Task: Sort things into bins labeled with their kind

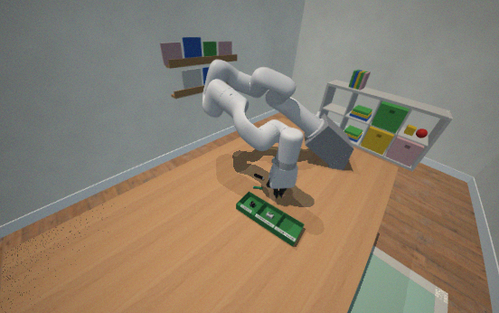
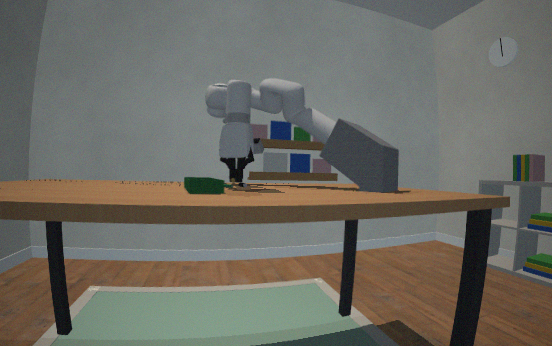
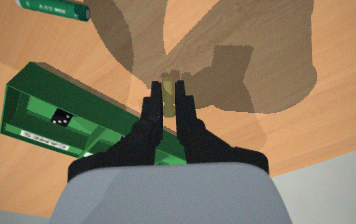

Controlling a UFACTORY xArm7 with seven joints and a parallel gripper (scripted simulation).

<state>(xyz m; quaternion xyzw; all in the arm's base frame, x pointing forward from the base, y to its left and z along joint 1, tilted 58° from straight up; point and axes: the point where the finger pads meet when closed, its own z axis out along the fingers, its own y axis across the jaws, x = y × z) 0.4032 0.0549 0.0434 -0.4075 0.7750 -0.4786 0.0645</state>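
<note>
My hand is 10 cm short of the white-grey piece, 3 cm above it and 1 cm to the right of it. Round my hand: black die: 10 cm ahead, 7 cm to the right, 3 cm below; yellow piece: 2 cm below; green battery: 10 cm to the right, 4 cm below.
</note>
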